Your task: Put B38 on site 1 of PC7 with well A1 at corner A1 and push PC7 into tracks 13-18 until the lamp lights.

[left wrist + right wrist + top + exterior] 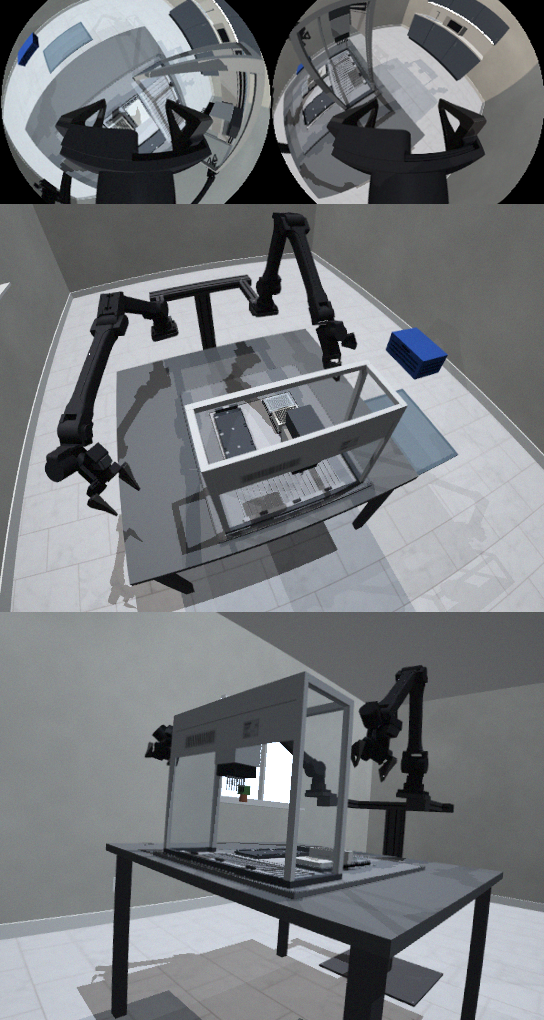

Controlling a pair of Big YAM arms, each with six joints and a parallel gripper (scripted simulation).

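Right now the nest S1 is 65 cm to the left of my right hand, 44 cm behind it and 35 cm below it. Round my right hand: plate carrier PC7: 39 cm to the left, 34 cm below, 34 cm behind.
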